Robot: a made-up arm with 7 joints.
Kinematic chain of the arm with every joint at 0, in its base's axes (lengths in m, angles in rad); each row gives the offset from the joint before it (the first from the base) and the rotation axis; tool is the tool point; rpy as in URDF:
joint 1: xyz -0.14 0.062 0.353 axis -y
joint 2: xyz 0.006 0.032 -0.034 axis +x
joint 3: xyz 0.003 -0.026 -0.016 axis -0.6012 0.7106 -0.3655
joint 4: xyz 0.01 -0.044 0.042 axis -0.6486 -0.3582 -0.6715
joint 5: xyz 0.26 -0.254 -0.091 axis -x
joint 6: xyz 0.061 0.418 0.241 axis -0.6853 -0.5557 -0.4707
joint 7: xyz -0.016 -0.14 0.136 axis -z
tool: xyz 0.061 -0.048 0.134 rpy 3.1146 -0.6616 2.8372
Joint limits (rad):
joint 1: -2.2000..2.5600
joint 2: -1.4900..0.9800
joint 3: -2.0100..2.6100
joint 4: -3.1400..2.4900
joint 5: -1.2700..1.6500
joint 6: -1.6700..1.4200
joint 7: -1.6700..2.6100
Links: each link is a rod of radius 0.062 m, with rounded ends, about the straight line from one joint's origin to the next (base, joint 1, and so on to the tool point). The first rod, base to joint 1, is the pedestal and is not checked.
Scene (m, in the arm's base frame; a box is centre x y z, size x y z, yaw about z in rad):
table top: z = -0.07
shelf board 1: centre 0.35 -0.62 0.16 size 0.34 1 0.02 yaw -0.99
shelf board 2: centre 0.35 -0.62 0.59 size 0.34 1 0.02 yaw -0.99
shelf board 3: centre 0.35 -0.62 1.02 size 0.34 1 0.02 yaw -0.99
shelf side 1: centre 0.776 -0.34 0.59 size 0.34 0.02 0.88 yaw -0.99
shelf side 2: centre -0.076 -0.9 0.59 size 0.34 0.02 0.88 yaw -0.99
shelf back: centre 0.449 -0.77 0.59 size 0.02 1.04 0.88 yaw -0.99
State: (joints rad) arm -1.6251 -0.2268 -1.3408 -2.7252 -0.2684 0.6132 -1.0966
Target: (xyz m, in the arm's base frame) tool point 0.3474 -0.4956 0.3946
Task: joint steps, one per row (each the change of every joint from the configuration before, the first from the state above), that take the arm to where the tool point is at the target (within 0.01 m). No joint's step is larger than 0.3 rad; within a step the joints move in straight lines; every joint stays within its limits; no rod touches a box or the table.
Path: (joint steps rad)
1: 0.0949 0.2719 -0.1673 0.2247 -0.2280 0.0546 -0.0022
2: 0.0950 0.2719 -0.1673 0.2247 -0.2280 0.0546 -0.0022
3: 0.0949 0.2719 -0.1673 0.2247 -0.2280 0.0546 -0.0022
4: 0.0949 0.2719 -0.1673 0.2246 -0.2279 0.0546 -0.0022

